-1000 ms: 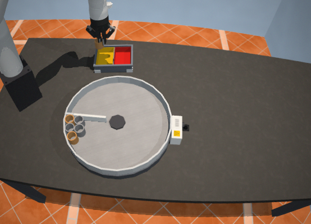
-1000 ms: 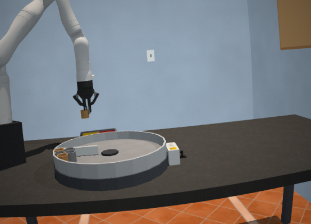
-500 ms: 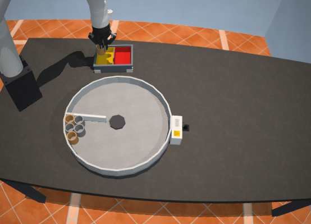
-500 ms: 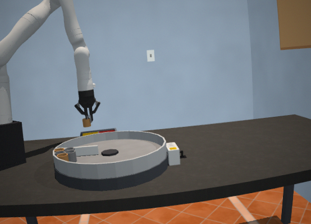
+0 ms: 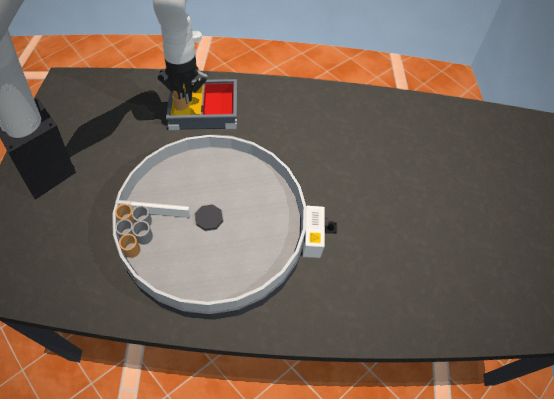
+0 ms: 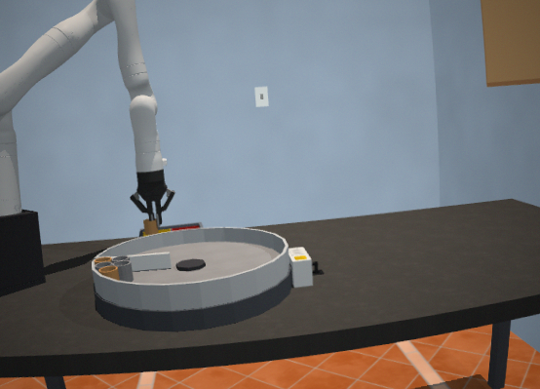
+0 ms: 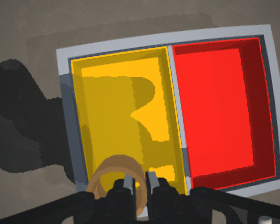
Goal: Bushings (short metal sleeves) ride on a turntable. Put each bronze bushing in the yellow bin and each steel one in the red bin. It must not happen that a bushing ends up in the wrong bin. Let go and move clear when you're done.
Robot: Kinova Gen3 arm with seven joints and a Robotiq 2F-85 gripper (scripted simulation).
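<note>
My gripper is now 7 cm above the yellow bin, 4 cm to the right of it and 3 cm short of it. The rest, counted from my hand: turntable (33 cm to the right, 13 cm ahead, 4 cm below).
</note>
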